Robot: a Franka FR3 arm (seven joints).
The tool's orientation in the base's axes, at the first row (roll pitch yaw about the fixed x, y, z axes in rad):
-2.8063 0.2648 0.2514
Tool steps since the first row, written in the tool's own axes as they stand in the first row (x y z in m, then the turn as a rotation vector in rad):
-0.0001 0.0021 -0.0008 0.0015 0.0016 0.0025
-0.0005 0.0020 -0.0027 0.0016 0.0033 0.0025
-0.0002 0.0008 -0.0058 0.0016 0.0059 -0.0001
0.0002 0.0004 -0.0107 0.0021 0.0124 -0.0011
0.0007 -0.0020 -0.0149 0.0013 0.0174 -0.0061
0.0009 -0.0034 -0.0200 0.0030 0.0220 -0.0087
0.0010 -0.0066 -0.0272 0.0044 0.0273 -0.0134
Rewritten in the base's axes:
0.0005 -0.0022 0.0001 0.0008 -0.0005 -0.0032
0.0007 -0.0027 0.0020 0.0012 -0.0021 -0.0037
0.0018 -0.0023 0.0051 0.0024 -0.0052 -0.0022
0.0037 -0.0031 0.0096 0.0042 -0.0114 -0.0035
0.0051 -0.0018 0.0140 0.0058 -0.0175 -0.0003
0.0068 -0.0017 0.0191 0.0089 -0.0221 0.0002
0.0087 -0.0006 0.0266 0.0126 -0.0279 0.0024

